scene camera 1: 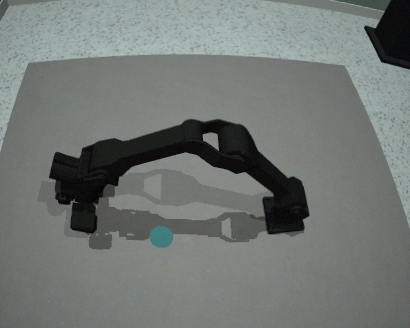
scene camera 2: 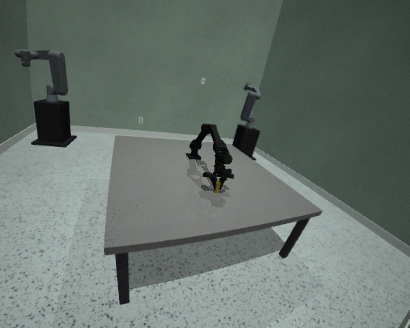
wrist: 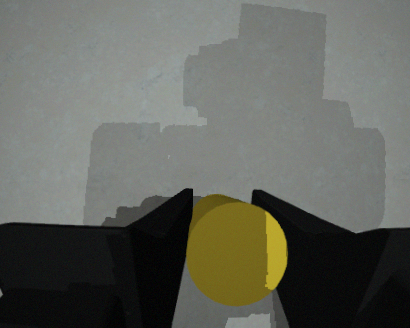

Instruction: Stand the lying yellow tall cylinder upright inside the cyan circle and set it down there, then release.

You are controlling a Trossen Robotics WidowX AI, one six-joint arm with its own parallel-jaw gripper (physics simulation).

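Seen in the pictures: gripper, fingertip midpoint: (scene camera 1: 79, 205) (scene camera 2: 217, 189) (wrist: 222, 197); arm's base, origin of the base link: (scene camera 1: 285, 214) (scene camera 2: 194, 155).
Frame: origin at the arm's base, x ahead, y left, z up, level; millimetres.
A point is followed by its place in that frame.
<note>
The yellow tall cylinder (scene camera 2: 218, 187) @(x 550, y 20, z 24 mm) (wrist: 235, 255) @(x 534, y 18, z 51 mm) stands about upright between the fingers; its round end faces the camera in the wrist view. My gripper (scene camera 2: 217, 185) @(x 550, y 18, z 8 mm) (wrist: 222, 197) @(x 550, y 18, z 8 mm) is shut on the cylinder, with one finger against each side. In scene camera 1 the cylinder is hidden behind the gripper and arm. The cyan circle (scene camera 1: 161, 237) @(x 328, y 76, z -14 mm) lies flat on the table, to the right of the gripper in that view, with the cylinder outside it. The circle does not show in scene camera 2 or the wrist view. Whether the cylinder's foot touches the table is too small to tell.
The arm (scene camera 1: 155, 145) @(x 341, y 16, z 310 mm) (scene camera 2: 218, 140) @(x 418, y 4, z 275 mm) arches over the grey table (scene camera 1: 210, 285) @(x 201, y 195, z -15 mm) (scene camera 2: 150, 215) @(x 746, y -377, z -15 mm) from its base (scene camera 1: 285, 217) @(x 14, y 22, z 33 mm). Shadows of the arm and gripper fall around the circle and cylinder. Two other robot arms stand on black pedestals (scene camera 2: 52, 122) (scene camera 2: 246, 141) beyond the table.
</note>
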